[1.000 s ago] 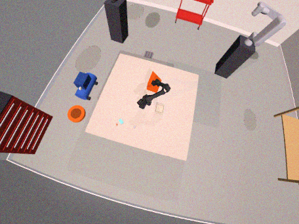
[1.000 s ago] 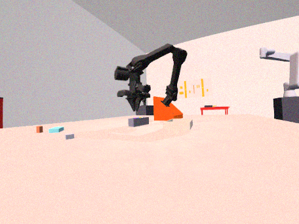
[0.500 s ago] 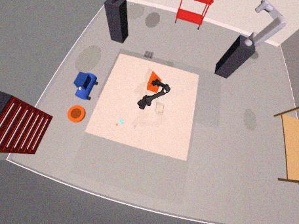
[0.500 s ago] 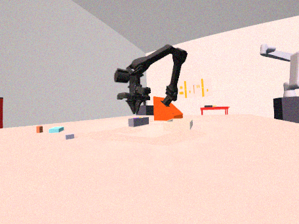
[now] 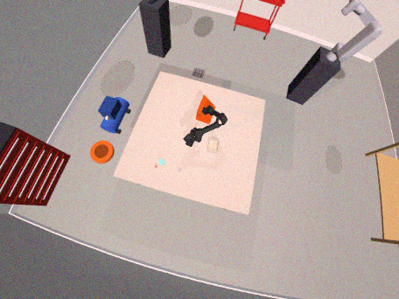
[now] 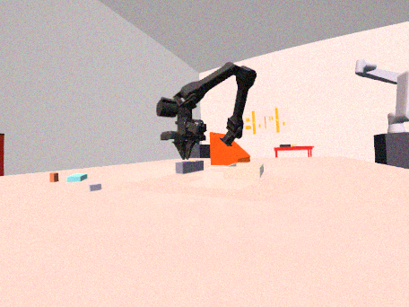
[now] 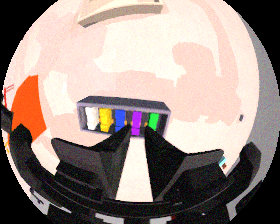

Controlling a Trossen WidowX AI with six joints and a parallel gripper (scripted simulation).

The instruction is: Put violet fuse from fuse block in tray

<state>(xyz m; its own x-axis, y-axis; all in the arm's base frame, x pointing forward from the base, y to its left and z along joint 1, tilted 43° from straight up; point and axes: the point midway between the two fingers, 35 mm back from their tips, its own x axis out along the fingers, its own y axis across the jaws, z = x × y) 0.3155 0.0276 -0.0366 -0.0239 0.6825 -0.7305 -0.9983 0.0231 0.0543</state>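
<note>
Right now the violet fuse is 2 cm below my gripper tip. From my gripper tip the other things lie so: cyan block: 30 cm ahead, 19 cm to the right, 4 cm below; then beige tray: 21 cm to the left, 4 cm below, 4 cm behind; then grey piece: 31 cm ahead, 4 cm below.
</note>
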